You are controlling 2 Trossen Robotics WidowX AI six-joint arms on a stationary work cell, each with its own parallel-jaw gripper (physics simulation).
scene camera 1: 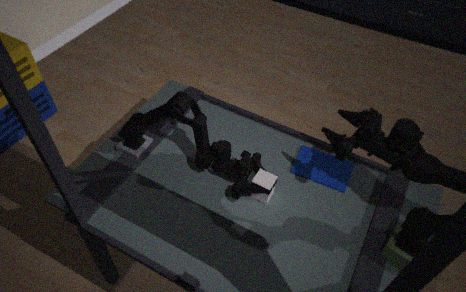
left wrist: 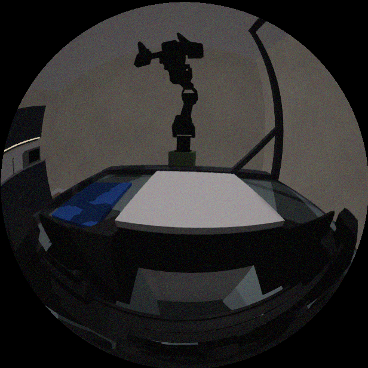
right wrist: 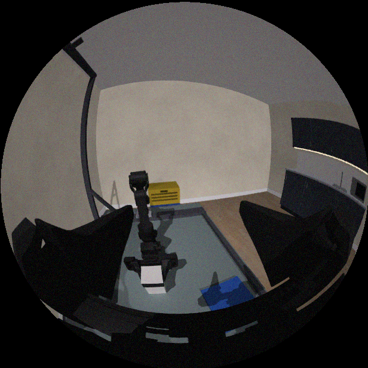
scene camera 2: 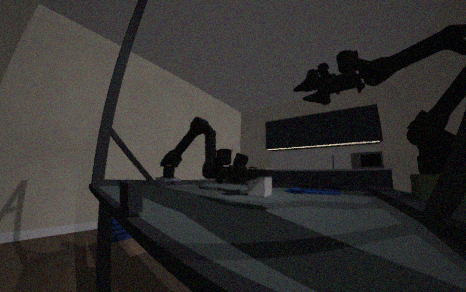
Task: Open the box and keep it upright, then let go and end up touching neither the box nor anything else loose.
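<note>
A small white box is upright, low over or on the table; whether its base touches cannot be told. Its flat top looks level, with a dark band below it; whether the lid is parted from the body is unclear. My left gripper is shut on the box from the side, its fingers along two sides, partly hidden by the top. My right gripper is open and empty, high up and well apart from the box.
A flat blue panel lies right of the box in scene camera 1, below my right gripper. A dark raised frame edges the table. A dark post stands at the left. A yellow crate stands beyond the table.
</note>
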